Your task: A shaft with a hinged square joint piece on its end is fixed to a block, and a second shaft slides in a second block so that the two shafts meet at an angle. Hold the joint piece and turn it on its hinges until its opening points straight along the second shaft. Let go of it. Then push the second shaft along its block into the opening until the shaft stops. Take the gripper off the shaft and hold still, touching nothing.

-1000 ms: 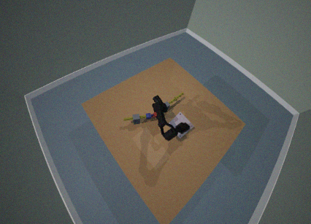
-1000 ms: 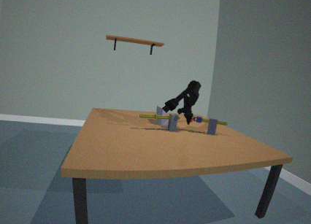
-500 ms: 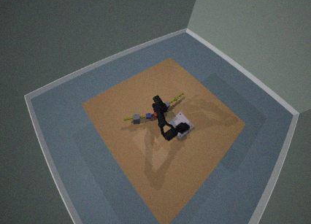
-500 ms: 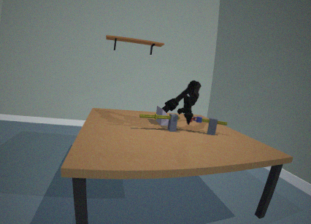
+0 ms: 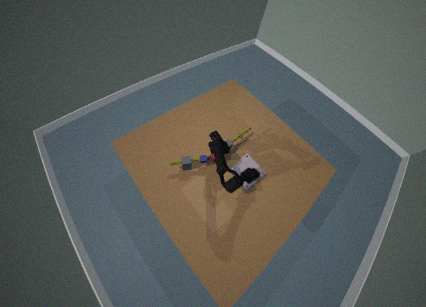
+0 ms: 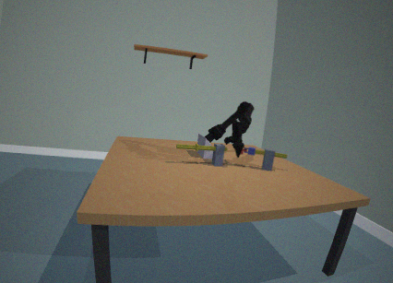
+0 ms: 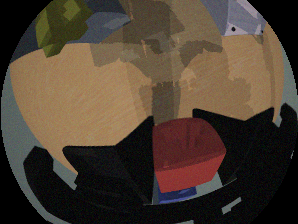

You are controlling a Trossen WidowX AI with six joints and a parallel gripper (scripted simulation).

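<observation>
Right now my gripper tip is 10 mm to the right of the red joint piece and 40 mm below it.
</observation>
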